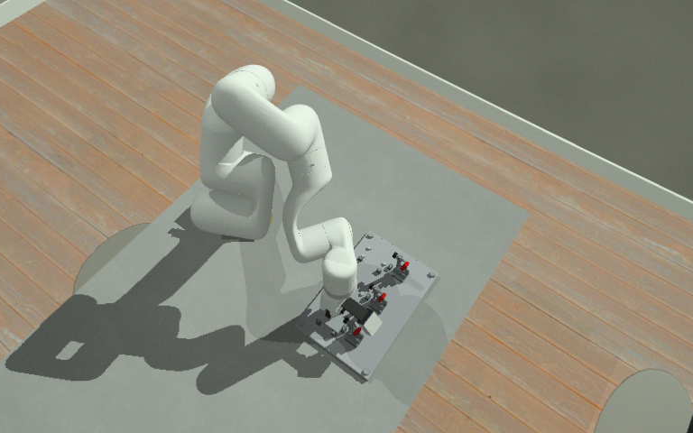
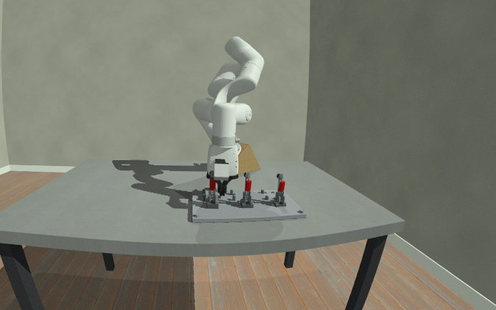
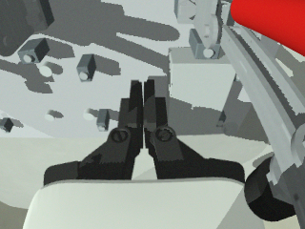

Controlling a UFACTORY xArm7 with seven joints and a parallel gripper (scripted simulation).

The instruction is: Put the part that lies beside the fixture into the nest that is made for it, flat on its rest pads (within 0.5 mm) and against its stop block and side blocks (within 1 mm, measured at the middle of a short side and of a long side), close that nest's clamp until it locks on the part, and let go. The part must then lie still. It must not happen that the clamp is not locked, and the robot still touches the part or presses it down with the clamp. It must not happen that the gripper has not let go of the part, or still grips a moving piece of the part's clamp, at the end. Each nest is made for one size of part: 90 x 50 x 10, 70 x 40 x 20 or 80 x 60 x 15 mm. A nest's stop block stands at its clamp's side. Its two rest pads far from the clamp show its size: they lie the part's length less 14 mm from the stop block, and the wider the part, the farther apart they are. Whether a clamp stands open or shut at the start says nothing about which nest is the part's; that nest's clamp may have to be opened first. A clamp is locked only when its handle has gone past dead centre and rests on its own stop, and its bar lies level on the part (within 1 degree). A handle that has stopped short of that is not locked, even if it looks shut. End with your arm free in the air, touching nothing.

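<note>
Now: the part 4 cm to the right of my hand and 2 cm below it. Also, from my hand: fixture plate (7 cm to the left, 5 cm ahead, 4 cm below).
</note>
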